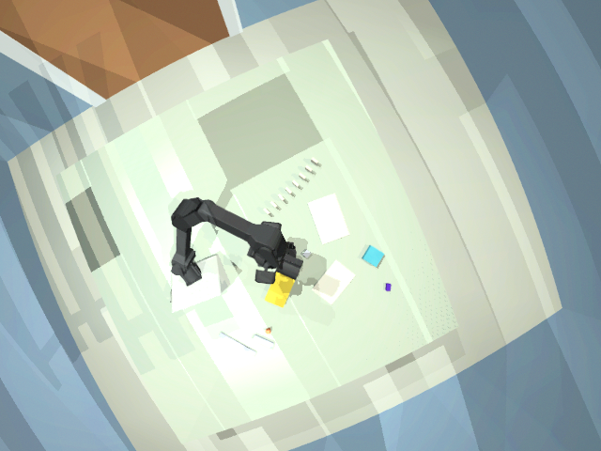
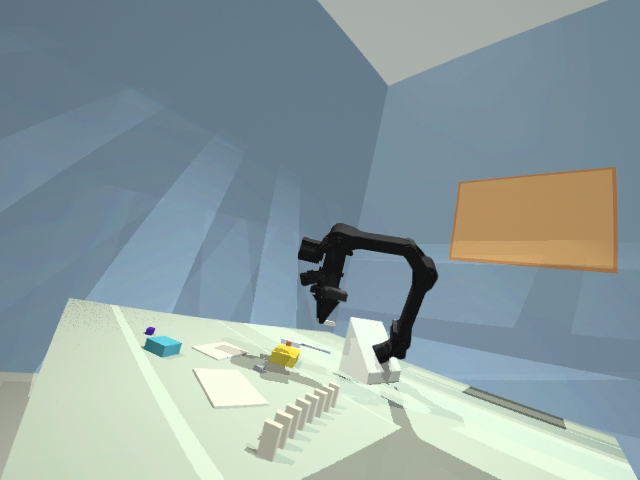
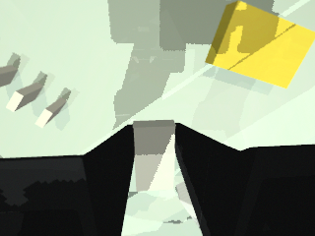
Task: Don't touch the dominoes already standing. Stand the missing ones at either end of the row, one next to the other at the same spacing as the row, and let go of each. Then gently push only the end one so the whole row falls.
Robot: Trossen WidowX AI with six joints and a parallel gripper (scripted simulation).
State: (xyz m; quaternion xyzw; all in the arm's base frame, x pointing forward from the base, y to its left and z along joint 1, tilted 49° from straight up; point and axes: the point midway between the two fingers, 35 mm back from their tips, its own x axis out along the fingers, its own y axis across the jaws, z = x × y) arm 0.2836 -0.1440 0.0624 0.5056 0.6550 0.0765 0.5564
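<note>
The yellow block lies 150 mm to the right of my gripper tip, 140 mm below it and 50 mm behind it. The rest, counted from my gripper tip: orange cube: 270 mm to the right, 170 mm behind, 150 mm below; then grey cube: 150 mm below, 100 mm ahead, 80 mm to the right; then cyan block: 310 mm ahead, 210 mm to the right, 150 mm below.
</note>
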